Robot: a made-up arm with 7 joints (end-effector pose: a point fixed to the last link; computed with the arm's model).
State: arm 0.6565 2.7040 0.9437 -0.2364 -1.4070 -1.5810 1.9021
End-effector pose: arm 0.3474 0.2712 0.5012 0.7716 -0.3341 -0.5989
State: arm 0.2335 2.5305 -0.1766 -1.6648 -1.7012 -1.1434 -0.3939
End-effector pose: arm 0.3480 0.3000 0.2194 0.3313 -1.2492 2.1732
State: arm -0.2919 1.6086 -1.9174 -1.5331 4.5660 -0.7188 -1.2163
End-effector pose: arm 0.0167 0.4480 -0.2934 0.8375 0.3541 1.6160
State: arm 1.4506 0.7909 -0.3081 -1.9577 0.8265 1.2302 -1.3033
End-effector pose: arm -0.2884 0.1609 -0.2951 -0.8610 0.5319 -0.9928
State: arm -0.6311 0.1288 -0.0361 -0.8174 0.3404 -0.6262 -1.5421
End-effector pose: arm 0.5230 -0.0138 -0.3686 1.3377 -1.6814 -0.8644
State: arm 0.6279 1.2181 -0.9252 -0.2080 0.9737 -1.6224 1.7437
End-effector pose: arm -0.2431 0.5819 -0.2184 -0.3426 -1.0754 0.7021
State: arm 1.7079 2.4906 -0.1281 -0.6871 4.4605 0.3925 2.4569
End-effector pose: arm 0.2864 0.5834 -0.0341 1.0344 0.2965 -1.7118
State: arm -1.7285 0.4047 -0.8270 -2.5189 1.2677 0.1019 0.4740
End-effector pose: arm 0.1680 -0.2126 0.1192 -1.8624 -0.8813 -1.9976
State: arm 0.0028 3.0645 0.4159 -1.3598 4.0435 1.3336 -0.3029
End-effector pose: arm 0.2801 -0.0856 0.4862 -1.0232 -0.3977 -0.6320
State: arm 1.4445 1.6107 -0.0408 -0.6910 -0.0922 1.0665 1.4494
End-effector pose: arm -0.1707 0.6277 -0.0012 2.2252 0.3441 0.1647
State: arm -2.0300 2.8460 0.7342 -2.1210 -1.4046 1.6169 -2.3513
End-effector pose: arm -0.3996 -0.0094 0.0460 0.1473 0.3665 2.0775
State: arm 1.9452 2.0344 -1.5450 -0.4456 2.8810 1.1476 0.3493
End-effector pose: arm -0.0539 0.6155 0.2427 2.1267 1.2574 1.2089
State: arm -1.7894 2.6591 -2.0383 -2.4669 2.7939 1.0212 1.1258
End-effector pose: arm 0.0498 0.3063 0.0050 -1.2123 0.4298 1.2405
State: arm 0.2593 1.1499 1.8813 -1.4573 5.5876 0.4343 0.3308
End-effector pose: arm -0.1183 0.5254 0.1124 2.2351 -1.1285 1.0604
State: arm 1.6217 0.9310 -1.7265 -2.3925 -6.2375 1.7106 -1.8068
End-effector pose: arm -0.3121 -0.1074 0.0199 -2.3081 -0.1828 -1.9839
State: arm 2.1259 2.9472 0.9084 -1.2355 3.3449 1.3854 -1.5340
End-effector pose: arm 0.3779 0.2155 -0.3955 -1.4050 0.1586 -0.6430
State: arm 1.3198 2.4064 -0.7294 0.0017 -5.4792 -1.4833 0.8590
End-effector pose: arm 0.2964 0.5303 0.2657 0.5569 -0.0804 -1.2240
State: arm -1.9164 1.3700 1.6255 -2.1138 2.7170 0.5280 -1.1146
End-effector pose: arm -0.0955 0.3835 0.0847 -0.1307 1.3053 0.5177
